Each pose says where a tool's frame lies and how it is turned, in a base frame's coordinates. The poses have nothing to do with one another.
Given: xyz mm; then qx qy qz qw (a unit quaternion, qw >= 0).
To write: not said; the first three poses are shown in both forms.
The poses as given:
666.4 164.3 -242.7 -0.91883 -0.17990 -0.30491 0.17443
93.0 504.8 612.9 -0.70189 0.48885 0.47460 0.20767
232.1 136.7 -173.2 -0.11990 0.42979 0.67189 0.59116
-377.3 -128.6 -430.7 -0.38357 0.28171 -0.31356 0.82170
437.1 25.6 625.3 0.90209 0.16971 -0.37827 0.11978
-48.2 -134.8 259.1 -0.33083 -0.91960 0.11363 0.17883
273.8 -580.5 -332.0 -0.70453 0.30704 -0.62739 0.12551
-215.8 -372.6 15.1 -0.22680 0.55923 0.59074 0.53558
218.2 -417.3 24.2 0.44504 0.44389 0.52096 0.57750
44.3 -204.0 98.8 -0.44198 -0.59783 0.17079 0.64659
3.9 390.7 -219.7 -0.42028 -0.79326 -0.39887 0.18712
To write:
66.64 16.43 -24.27 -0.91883 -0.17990 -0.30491 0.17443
9.30 50.48 61.29 -0.70189 0.48885 0.47460 0.20767
23.21 13.67 -17.32 -0.11990 0.42979 0.67189 0.59116
-37.73 -12.86 -43.07 -0.38357 0.28171 -0.31356 0.82170
43.71 2.56 62.53 0.90209 0.16971 -0.37827 0.11978
-4.82 -13.48 25.91 -0.33083 -0.91960 0.11363 0.17883
27.38 -58.05 -33.20 -0.70453 0.30704 -0.62739 0.12551
-21.58 -37.26 1.51 -0.22680 0.55923 0.59074 0.53558
21.82 -41.73 2.42 0.44504 0.44389 0.52096 0.57750
4.43 -20.40 9.88 -0.44198 -0.59783 0.17079 0.64659
0.39 39.07 -21.97 -0.42028 -0.79326 -0.39887 0.18712

